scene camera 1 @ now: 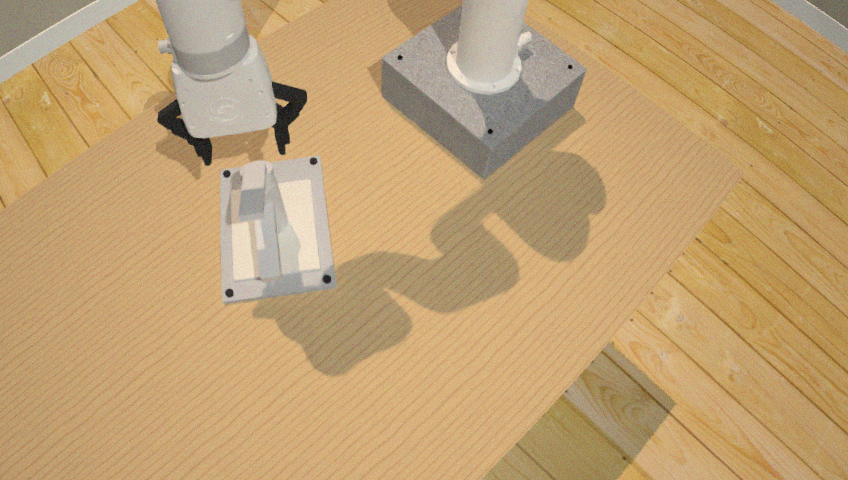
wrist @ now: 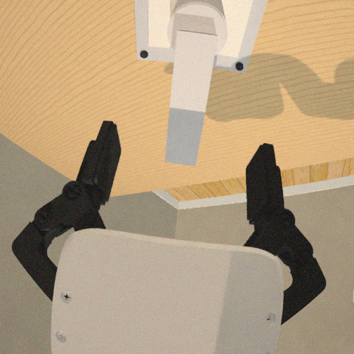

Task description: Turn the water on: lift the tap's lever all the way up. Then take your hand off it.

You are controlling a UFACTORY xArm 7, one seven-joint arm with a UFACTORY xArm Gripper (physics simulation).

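Places are measured from the arm's base along level axes (x ahead, y left, z up), in metres.
Where they show: gripper, between the fingertips: (scene camera 1: 245, 151); arm's base, origin of its link: (scene camera 1: 483, 65).
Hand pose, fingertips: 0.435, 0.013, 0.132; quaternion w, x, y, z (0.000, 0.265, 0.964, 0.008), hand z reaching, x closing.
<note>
Things, the pixels of their top centre, and the offset from my fingertips, as dx, dy, dz. "spot": a spot on its surface instead. Level surfaces: height alone.
- tap's pale grey lever, a spot on its surface: (scene camera 1: 254, 178) spot: +0.000, -0.001, -0.060
- spout, centre of its top: (scene camera 1: 264, 233) +0.022, +0.034, -0.130
- grey base plate, a spot on its surface: (scene camera 1: 323, 237) spot: -0.060, +0.043, -0.221
- wooden table, height of its surface: dz -0.229
The tap's pale grey lever (scene camera 1: 254, 178) (wrist: 191, 75) is a flat bar; its end is shaded darker. In the wrist view it reaches from the tap's round body (wrist: 220, 31) down the picture, and its free end appears between the two fingers, with space on both sides. The spout (scene camera 1: 268, 231) runs along the white and grey base plate (scene camera 1: 323, 237) (wrist: 142, 30). My gripper (scene camera 1: 244, 157) (wrist: 186, 144) is open and empty, just beyond the plate's far edge in the scene view. The gap in height between fingers and lever is hard to tell.
The tap's plate lies on the wooden table (scene camera 1: 148, 356) (wrist: 60, 100). The grey block (scene camera 1: 434, 130) that carries the arm's base stands to the right and behind. The arm's shadow falls across the table right of the tap.
</note>
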